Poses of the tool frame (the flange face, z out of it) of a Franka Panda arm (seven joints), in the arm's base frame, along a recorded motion.
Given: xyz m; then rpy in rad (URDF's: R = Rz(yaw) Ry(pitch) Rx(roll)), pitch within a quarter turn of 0, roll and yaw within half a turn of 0.
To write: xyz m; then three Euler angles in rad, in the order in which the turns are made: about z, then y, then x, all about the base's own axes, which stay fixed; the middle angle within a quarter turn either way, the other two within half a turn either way. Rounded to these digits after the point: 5 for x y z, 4 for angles.
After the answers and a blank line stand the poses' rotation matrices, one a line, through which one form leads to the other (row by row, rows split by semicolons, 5 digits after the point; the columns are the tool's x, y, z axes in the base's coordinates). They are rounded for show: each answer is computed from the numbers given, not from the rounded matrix.
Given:
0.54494 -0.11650 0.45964 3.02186 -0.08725 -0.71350
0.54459 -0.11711 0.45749 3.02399 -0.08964 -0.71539
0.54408 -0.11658 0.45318 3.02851 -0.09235 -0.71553
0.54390 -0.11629 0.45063 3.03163 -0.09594 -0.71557
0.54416 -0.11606 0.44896 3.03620 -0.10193 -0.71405
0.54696 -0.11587 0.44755 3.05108 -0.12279 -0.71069
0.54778 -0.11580 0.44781 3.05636 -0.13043 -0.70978
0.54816 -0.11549 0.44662 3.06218 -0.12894 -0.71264
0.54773 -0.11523 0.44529 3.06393 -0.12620 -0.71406
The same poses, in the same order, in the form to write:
0.54494 -0.11650 0.45964 0.7178 -0.0128 2.9941
0.54459 -0.11711 0.45749 0.7199 -0.0099 2.9942
0.54408 -0.11658 0.45318 0.7204 -0.0049 2.9958
0.54390 -0.11629 0.45063 0.7208 -0.0001 2.9958
0.54416 -0.11606 0.44896 0.7200 0.0076 2.9953
0.54696 -0.11587 0.44755 0.7188 0.0335 2.9929
0.54778 -0.11580 0.44781 0.7186 0.0428 2.9919
0.54816 -0.11549 0.44662 0.7210 0.0451 2.9971
0.54773 -0.11523 0.44529 0.7221 0.0440 3.0002

0.75320 -0.65767 -0.01276; -0.65199 -0.74385 -0.14693; 0.08714 0.11899 -0.98906
0.75181 -0.65931 -0.00985; -0.65328 -0.74273 -0.14688; 0.08952 0.11686 -0.98911
0.75153 -0.65968 -0.00487; -0.65322 -0.74310 -0.14528; 0.09222 0.11236 -0.98938
0.75125 -0.66002 -0.00014; -0.65303 -0.74326 -0.14529; 0.09579 0.10924 -0.98939
0.75179 -0.65936 0.00758; -0.65150 -0.74451 -0.14577; 0.10175 0.10465 -0.98929
0.75221 -0.65808 0.03348; -0.64745 -0.74759 -0.14808; 0.12248 0.08971 -0.98841
0.75206 -0.65770 0.04282; -0.64613 -0.74854 -0.14902; 0.13006 0.08441 -0.98791
0.75036 -0.65949 0.04512; -0.64841 -0.74758 -0.14383; 0.12858 0.07867 -0.98857
0.74970 -0.66031 0.04402; -0.64970 -0.74704 -0.14081; 0.12587 0.07697 -0.98906

